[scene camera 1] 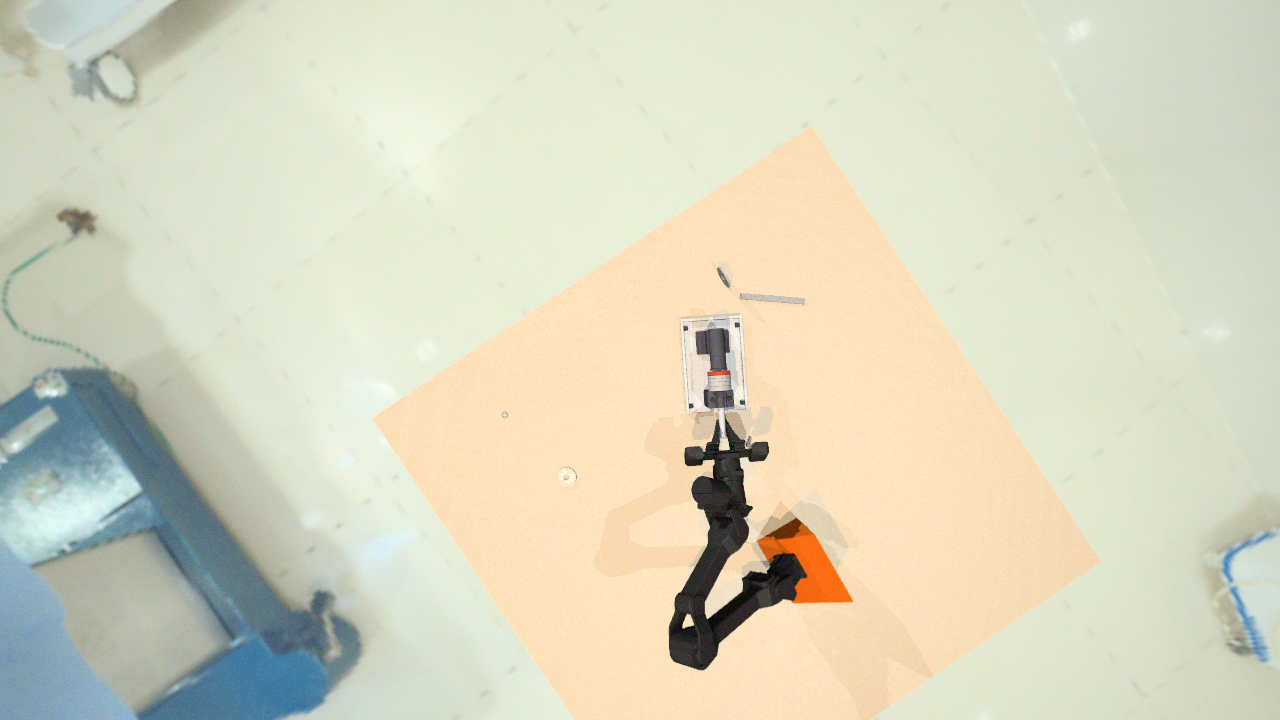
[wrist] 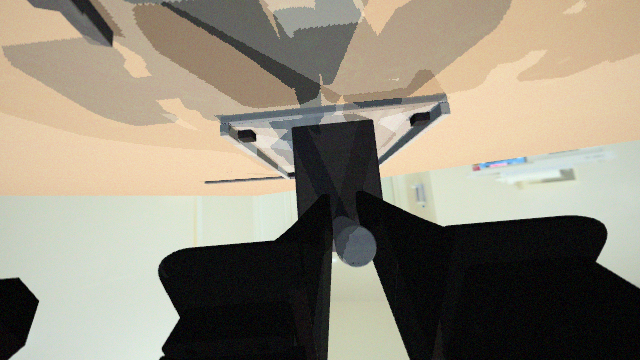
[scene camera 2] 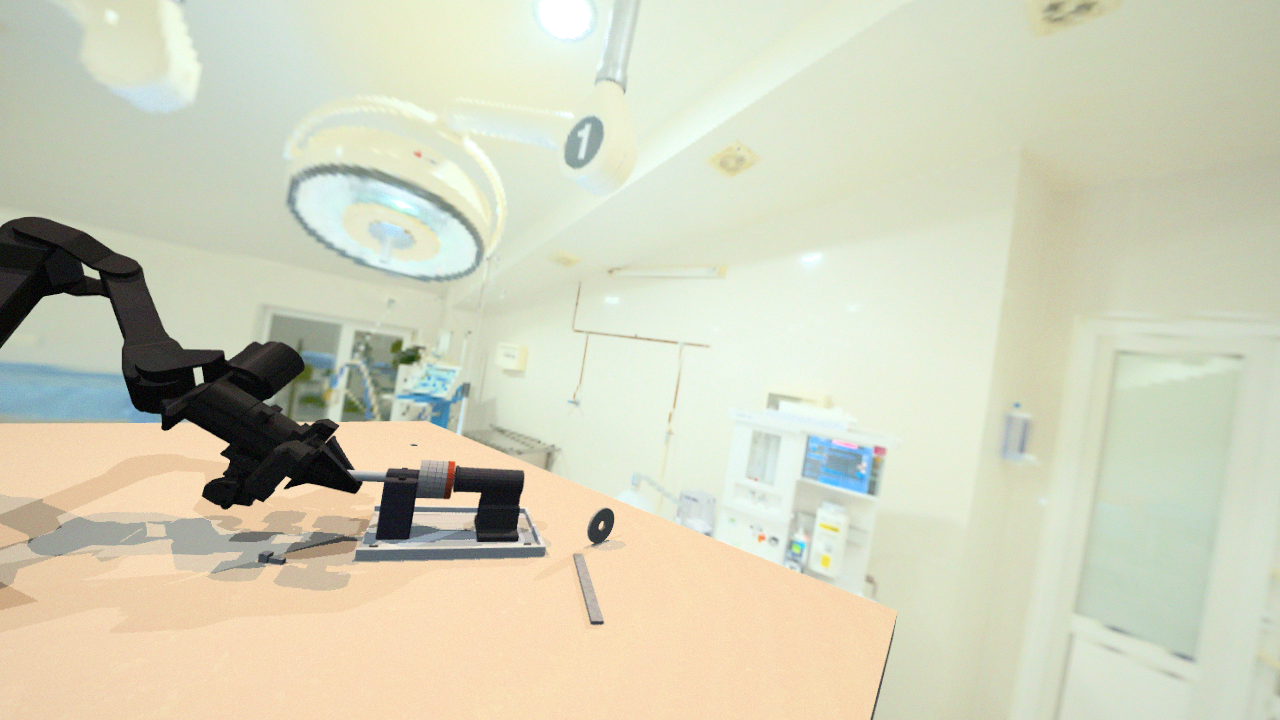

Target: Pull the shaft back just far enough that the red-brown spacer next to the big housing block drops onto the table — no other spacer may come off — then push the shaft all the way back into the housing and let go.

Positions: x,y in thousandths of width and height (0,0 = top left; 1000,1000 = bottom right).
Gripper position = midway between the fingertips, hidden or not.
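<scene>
The gripper (scene camera 2: 281,678) is visible, with the gripper (scene camera 1: 563,583) and the gripper (wrist: 535,557) being views of the same gripper. Also present: a grey flat bar (scene camera 2: 465,856) and a grey shaft (wrist: 555,682).
</scene>
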